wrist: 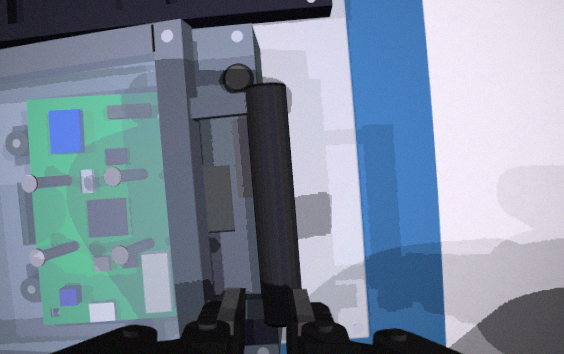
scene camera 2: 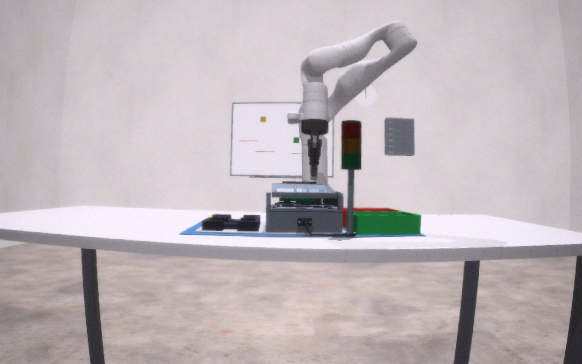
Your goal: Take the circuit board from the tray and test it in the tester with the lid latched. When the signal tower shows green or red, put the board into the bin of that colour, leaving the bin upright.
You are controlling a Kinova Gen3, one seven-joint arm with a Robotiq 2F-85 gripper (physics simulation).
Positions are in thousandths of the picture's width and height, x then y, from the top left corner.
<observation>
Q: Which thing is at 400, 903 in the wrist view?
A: My gripper.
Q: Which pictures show my gripper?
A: The wrist view and scene camera 2: all of them.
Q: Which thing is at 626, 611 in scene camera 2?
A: A green bin.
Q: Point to a clear tester lid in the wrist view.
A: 198, 651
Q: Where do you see a clear tester lid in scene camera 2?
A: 494, 521
</observation>
